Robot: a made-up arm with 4 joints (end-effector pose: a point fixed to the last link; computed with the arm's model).
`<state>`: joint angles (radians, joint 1 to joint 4).
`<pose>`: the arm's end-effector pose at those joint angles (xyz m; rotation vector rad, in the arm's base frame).
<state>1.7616 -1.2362 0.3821 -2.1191</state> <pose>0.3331 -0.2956 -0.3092 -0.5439 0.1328 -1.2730</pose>
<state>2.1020 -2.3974 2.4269 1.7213</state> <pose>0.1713 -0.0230 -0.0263 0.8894 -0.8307 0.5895</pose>
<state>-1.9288 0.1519 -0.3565 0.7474</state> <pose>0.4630 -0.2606 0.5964 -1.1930 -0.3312 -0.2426</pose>
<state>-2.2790 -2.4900 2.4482 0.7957</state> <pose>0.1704 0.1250 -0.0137 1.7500 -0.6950 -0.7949</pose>
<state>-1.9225 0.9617 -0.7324 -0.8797</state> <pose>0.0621 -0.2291 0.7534 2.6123 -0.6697 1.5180</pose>
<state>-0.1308 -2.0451 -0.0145 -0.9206</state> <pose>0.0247 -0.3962 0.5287 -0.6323 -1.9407 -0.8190</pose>
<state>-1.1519 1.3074 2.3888 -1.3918</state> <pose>-0.0381 -0.2531 -0.1394 -0.2575 0.3064 1.7423</pose>
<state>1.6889 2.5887 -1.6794 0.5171</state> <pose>-0.1565 -0.0117 -0.4417 -0.3541 1.4306 0.4107</pose>
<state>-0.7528 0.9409 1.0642 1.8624</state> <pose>0.1343 -0.3674 -0.2914 1.4315 1.2840 -0.6191</pose>
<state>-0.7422 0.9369 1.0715 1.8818</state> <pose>0.1363 -0.3610 -0.2940 1.4566 1.2930 -0.6199</pose>
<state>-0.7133 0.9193 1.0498 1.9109</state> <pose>0.1483 -0.3534 -0.3029 1.4914 1.2790 -0.6156</pose>
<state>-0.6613 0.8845 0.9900 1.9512</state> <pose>0.1732 -0.3438 -0.3187 1.5402 1.2331 -0.6041</pose>
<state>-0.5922 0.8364 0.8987 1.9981</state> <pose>0.2082 -0.3324 -0.3373 1.6026 1.1575 -0.5864</pose>
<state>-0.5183 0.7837 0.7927 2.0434</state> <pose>0.2466 -0.3208 -0.3535 1.6714 1.0637 -0.5661</pose>
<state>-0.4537 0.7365 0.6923 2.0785</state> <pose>0.2804 -0.3120 -0.3641 1.7326 0.9696 -0.5480</pose>
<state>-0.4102 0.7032 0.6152 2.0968</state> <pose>0.3038 -0.3083 -0.3693 1.7706 0.8941 -0.5357</pose>
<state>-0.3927 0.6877 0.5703 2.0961</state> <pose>0.3146 -0.3101 -0.3708 1.7766 0.8487 -0.5302</pose>
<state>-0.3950 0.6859 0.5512 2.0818</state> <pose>0.3163 -0.3158 -0.3703 1.7579 0.8289 -0.5296</pose>
